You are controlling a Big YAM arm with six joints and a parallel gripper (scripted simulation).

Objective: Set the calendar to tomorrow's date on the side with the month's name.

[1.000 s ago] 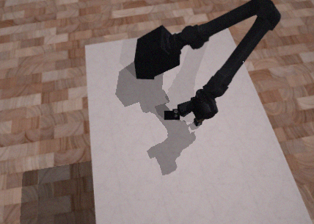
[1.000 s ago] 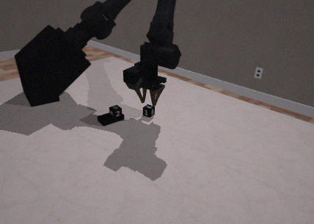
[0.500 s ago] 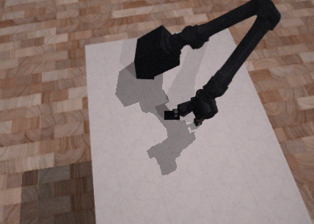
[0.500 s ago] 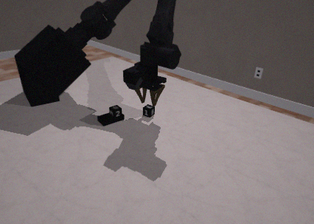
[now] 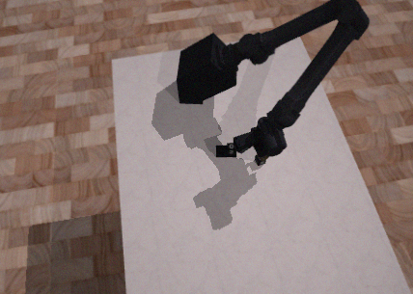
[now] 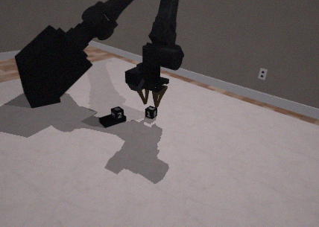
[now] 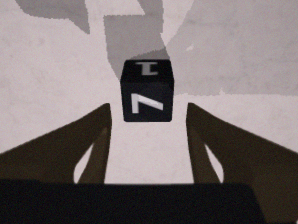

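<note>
My gripper is now 3 cm above the black digit cube. From my hand the other things lie so: black tray 12 cm to the right, 6 cm behind, 4 cm below.
</note>
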